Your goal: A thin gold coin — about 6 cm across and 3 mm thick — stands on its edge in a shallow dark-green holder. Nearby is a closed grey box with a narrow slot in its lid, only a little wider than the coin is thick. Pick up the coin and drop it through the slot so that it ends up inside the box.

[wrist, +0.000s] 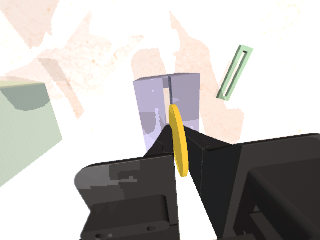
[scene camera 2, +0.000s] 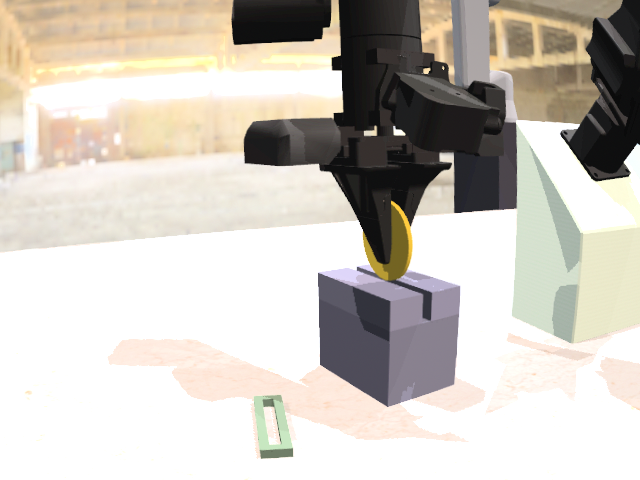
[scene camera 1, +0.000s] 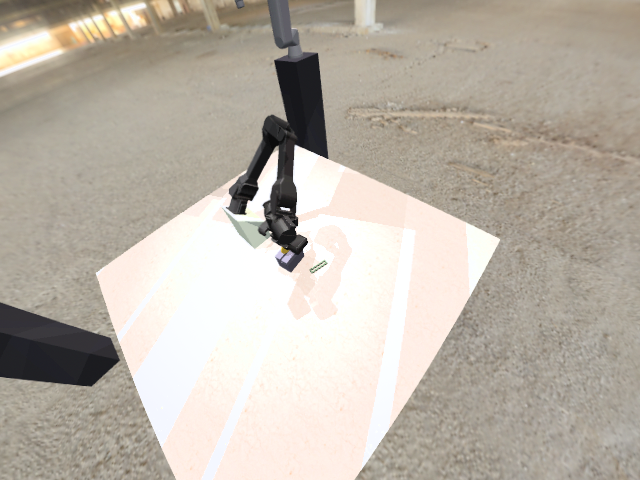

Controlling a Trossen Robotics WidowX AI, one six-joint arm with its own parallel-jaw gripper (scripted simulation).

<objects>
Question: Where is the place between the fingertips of my gripper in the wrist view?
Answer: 172,128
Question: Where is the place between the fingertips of my gripper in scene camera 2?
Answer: At 388,262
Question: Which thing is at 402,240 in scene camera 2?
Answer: A gold coin.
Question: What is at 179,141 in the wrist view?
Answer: A gold coin.
</objects>
